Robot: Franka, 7 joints.
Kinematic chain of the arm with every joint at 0, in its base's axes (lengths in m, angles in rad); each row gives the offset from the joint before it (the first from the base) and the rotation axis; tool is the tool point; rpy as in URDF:
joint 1: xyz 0 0 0.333 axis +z
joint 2: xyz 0 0 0 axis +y
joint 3: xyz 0 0 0.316 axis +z
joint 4: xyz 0.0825 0 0 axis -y
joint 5: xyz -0.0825 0 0.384 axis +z
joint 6: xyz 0 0 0 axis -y
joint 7: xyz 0.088 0 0 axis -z
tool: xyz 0 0 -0.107 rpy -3.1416 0 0
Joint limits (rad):
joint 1: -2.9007..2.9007
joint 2: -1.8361..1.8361
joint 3: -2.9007..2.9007
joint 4: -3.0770..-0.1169
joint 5: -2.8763..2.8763
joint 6: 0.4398..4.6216
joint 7: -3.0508..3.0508
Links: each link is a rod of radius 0.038 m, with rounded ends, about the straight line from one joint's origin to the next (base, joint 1, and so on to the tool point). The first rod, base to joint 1, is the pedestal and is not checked.
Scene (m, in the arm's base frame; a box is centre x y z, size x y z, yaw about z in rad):
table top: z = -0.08
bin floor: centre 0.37 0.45 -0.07 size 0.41 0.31 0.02 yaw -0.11
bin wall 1: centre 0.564 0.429 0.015 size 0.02 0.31 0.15 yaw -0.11
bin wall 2: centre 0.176 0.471 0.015 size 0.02 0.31 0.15 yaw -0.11
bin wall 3: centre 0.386 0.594 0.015 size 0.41 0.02 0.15 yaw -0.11
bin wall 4: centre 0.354 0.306 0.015 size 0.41 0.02 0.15 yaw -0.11
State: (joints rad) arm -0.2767 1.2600 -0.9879 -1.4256 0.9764 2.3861 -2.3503
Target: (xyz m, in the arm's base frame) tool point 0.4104 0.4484 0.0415
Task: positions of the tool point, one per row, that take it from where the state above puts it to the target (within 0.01 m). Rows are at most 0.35 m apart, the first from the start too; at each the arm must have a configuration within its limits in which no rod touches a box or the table.
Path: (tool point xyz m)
1: 0.5602 -0.4037 0.1179
2: 0.6455 -0.1126 0.1129
3: 0.5981 0.1990 0.1508
4: 0.4104 0.4484 0.2202
5: 0.4157 0.4534 0.1326
6: 0.4104 0.4484 0.0415

